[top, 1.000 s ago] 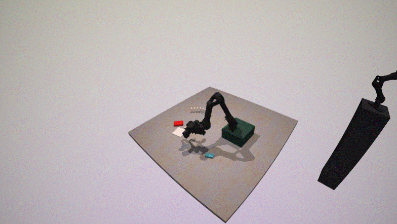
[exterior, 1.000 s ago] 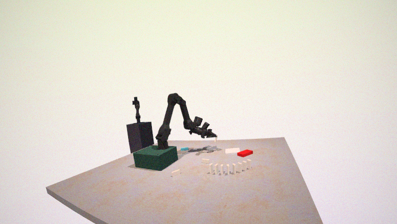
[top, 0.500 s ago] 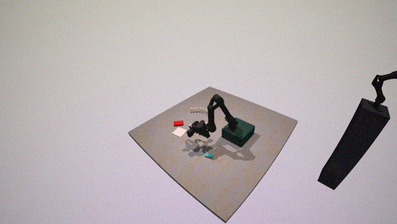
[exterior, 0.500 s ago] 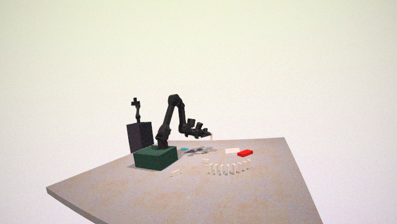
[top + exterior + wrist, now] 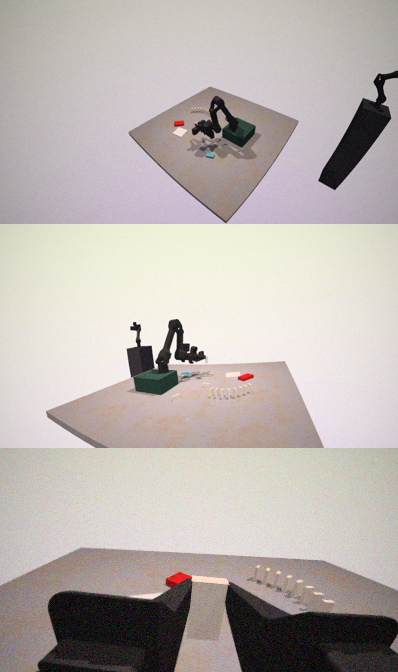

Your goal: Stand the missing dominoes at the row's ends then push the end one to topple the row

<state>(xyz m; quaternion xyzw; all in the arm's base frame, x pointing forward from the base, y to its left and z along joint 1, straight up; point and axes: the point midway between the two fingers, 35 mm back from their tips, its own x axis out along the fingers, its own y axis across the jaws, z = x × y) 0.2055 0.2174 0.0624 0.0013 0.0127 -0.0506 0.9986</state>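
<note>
The flat white tile is 17 cm ahead of my gripper tip, 8 cm to the left of it and 16 cm below it. The rest, counted from my gripper tip: cyan block: 25 cm behind, 9 cm to the left, 15 cm below; red block: 28 cm ahead, 15 cm below.
</note>
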